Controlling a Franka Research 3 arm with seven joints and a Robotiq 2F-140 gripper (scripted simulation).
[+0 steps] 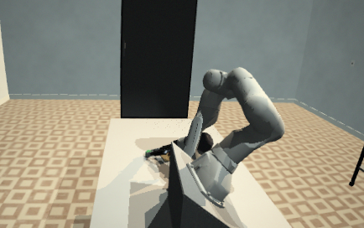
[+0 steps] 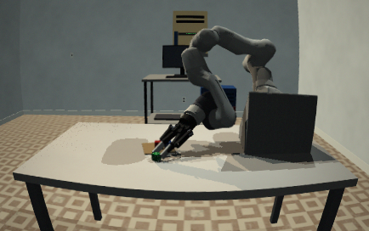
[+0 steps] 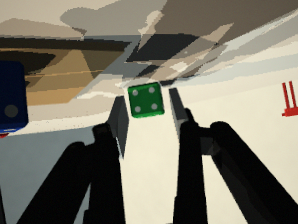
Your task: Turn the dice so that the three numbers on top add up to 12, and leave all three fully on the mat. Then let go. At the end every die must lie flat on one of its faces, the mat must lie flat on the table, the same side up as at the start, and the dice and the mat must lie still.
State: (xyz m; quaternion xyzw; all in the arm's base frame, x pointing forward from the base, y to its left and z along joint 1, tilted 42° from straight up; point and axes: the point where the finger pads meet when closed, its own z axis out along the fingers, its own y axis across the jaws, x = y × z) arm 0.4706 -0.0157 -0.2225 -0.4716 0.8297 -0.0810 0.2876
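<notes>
Now: the green die 20 mm to the left of my hand, 20 mm below it and 20 mm ahead of it. The rest, counted from my hand: blue die: 120 mm to the right, 20 mm below, 20 mm behind; red die: 120 mm to the right, 30 mm ahead, 20 mm below; tan mat: 110 mm to the right, 30 mm below, 30 mm ahead.
</notes>
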